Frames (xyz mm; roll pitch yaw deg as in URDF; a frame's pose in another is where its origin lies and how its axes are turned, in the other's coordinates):
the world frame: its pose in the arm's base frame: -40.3 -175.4 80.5 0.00 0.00 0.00
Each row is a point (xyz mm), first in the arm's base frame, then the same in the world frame.
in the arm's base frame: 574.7 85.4 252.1
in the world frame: 615.0 260.8 171.6
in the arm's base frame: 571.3 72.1 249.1
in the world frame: 611.6 247.5 168.6
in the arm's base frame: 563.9 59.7 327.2
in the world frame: 604.2 235.1 246.7
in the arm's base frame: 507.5 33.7 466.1
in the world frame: 547.8 209.1 385.6
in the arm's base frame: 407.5 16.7 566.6
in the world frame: 447.8 192.1 486.1
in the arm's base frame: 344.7 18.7 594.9
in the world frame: 385.0 194.1 514.4
